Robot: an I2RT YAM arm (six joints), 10 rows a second.
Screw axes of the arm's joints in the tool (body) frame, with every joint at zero. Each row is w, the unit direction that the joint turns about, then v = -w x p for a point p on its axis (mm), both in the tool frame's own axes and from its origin. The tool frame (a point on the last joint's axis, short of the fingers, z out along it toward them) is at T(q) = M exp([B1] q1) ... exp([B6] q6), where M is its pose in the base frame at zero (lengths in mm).
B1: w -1 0 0 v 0 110.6 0
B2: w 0 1 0 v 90.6 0 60
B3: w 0 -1 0 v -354.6 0 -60
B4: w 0 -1 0 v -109.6 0 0
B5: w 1 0 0 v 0 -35.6 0
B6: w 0 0 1 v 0 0 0
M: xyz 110.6 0 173.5 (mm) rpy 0 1.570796 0 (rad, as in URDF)
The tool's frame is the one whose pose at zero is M.
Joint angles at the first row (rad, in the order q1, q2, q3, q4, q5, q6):
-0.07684 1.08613 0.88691 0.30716 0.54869 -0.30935
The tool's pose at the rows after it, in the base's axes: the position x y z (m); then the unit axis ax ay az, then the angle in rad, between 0 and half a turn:
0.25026, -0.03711, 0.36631, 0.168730, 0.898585, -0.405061, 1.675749
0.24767, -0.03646, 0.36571, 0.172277, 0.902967, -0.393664, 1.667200
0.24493, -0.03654, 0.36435, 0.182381, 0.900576, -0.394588, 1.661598
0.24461, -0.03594, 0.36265, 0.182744, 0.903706, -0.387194, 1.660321
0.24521, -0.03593, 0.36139, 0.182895, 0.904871, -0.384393, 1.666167
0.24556, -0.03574, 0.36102, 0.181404, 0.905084, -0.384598, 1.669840
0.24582, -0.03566, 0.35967, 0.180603, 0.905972, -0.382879, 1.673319
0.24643, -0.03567, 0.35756, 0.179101, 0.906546, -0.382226, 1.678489
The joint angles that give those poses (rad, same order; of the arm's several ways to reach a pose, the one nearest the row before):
-0.07592 1.08202 0.88323 0.28762 0.53079 -0.28227
-0.07536 1.06998 0.87632 0.27864 0.52071 -0.26294
-0.07528 1.05907 0.86276 0.28819 0.53059 -0.25469
-0.07367 1.05653 0.85738 0.28467 0.52488 -0.24401
-0.07346 1.05868 0.85694 0.27877 0.52480 -0.23933
-0.07246 1.05999 0.85752 0.27614 0.52579 -0.24084
-0.07218 1.06069 0.85463 0.27458 0.52483 -0.23888
-0.07207 1.06290 0.84972 0.27598 0.52465 -0.23896

